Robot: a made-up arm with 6 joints.
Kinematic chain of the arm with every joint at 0, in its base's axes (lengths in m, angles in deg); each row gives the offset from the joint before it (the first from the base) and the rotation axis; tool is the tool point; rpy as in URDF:
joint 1: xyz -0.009 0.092 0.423 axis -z
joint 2: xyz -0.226 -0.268 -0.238 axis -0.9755 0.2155 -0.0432
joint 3: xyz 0 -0.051 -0.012 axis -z
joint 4: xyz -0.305 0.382 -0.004 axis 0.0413 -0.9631 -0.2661
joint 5: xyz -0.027 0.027 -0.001 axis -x
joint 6: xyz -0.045 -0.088 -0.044 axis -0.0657 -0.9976 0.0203
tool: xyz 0.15 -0.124 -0.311 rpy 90 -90 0
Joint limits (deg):
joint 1: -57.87..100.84
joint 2: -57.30..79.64
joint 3: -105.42..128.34
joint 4: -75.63..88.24
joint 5: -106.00..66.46
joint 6: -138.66..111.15
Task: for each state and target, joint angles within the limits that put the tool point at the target. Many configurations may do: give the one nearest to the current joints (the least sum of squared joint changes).
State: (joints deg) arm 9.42 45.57 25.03 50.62 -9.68 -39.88
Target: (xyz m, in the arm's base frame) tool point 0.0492 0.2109 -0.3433
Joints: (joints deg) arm 16.85 13.49 40.13 42.33 -51.84 -44.63
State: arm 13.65 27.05 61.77 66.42 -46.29 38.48
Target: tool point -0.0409 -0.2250 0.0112
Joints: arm 22.94 35.00 59.87 45.98 -40.02 25.18
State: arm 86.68 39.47 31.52 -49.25 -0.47 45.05
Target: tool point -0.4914 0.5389 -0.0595
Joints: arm 83.13 62.87 9.38 -49.50 12.69 32.29
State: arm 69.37 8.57 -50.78 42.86 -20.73 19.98
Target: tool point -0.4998 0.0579 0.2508
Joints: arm 38.84 5.52 -62.17 59.71 3.69 39.09
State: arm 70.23 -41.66 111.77 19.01 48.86 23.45
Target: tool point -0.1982 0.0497 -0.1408
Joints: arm 79.34 -6.04 116.68 12.32 5.61 -1.92
